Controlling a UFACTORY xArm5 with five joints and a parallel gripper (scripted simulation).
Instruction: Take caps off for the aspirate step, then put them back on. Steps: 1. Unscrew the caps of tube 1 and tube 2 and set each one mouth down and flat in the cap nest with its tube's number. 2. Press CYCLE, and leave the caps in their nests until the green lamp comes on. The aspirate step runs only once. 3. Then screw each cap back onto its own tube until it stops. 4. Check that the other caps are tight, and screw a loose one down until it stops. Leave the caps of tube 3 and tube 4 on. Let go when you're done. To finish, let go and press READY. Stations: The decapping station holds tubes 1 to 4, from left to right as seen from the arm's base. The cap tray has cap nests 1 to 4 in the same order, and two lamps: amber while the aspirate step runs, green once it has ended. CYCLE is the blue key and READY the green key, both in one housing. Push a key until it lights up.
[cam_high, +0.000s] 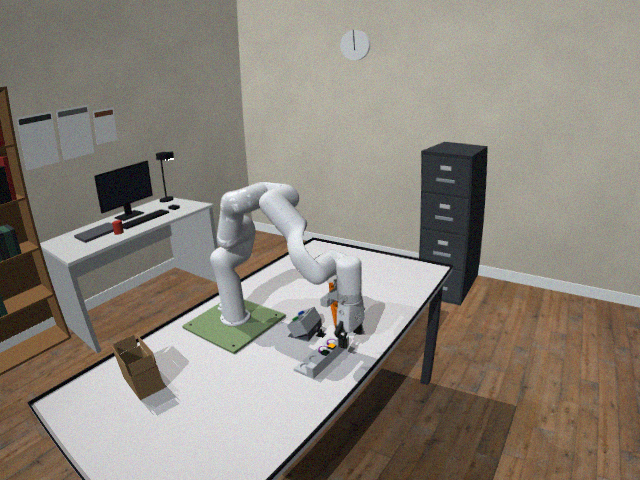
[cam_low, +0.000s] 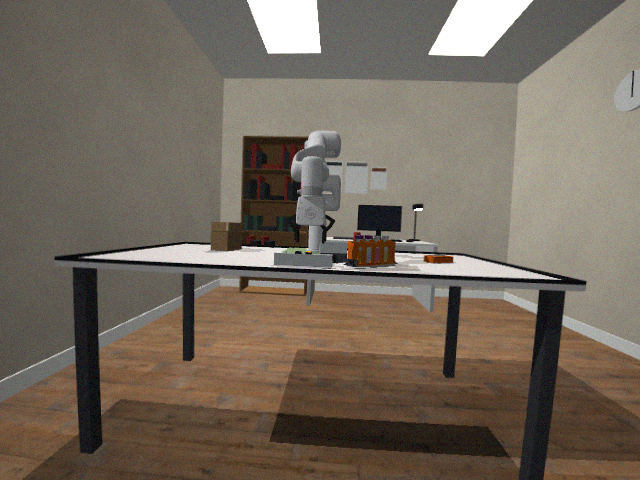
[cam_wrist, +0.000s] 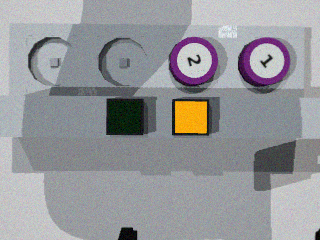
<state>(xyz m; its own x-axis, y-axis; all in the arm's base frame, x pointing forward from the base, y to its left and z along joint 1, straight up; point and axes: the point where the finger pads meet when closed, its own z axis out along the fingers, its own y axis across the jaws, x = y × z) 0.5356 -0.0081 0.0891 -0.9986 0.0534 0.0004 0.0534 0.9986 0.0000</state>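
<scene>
The purple cap marked 1 is 11 cm behind my hand, 5 cm to the left of it and 9 cm below it. Round my hand: grey key housing (25 cm behind, 8 cm to the left, 5 cm below); then purple cap marked 2 (11 cm behind, 9 cm below); then cap 4 (14 cm behind, 19 cm to the left, 1 cm above).
</scene>
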